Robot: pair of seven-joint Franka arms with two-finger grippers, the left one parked.
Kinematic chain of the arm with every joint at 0, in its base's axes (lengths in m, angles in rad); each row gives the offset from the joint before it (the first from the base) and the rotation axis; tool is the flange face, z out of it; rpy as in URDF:
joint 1: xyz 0 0 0.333 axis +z
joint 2: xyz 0 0 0 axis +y
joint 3: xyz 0 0 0.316 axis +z
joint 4: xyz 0.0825 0 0 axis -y
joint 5: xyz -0.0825 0 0.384 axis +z
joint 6: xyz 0 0 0 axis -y
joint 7: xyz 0.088 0 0 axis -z
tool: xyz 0 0 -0.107 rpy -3.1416 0 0
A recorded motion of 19 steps. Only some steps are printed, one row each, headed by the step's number.
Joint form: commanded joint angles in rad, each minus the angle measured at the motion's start. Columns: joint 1, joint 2, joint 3, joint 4, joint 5, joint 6, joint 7.
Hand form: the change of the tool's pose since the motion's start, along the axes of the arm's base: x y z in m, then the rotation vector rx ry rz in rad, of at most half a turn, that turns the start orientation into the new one. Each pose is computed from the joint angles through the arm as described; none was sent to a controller.
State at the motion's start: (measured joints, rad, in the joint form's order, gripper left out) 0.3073 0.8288 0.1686 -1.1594 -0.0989 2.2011 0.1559
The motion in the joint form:
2: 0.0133 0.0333 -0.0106 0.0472 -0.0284 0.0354 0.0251
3: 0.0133 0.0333 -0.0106 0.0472 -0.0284 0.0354 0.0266
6: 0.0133 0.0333 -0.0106 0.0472 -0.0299 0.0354 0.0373
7: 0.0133 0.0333 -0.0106 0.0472 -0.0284 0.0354 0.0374
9: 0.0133 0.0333 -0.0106 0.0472 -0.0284 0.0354 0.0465
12: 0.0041 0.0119 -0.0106 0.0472 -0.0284 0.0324 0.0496
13: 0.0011 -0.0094 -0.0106 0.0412 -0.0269 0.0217 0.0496
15: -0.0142 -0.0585 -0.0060 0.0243 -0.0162 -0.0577 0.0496
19: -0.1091 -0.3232 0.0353 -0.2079 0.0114 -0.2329 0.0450
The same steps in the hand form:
2: 0.0087 0.0052 0.0005 -0.0006 -0.0539 -0.0134
3: 0.0087 0.0052 0.0005 -0.0003 -0.0537 -0.0148
6: 0.0088 0.0052 0.0005 0.0007 -0.0530 -0.0246
7: 0.0087 0.0052 0.0005 0.0020 -0.0523 -0.0253
9: 0.0087 0.0052 0.0005 0.0039 -0.0512 -0.0341
12: 0.0115 -0.0015 0.0170 0.0099 -0.0684 -0.0464
13: 0.0104 -0.0042 0.0295 0.0105 -0.0730 -0.0493
15: 0.0044 -0.0159 0.0507 -0.0059 -0.0283 -0.0626
19: -0.0452 -0.0704 0.1165 -0.0600 0.1030 -0.1003

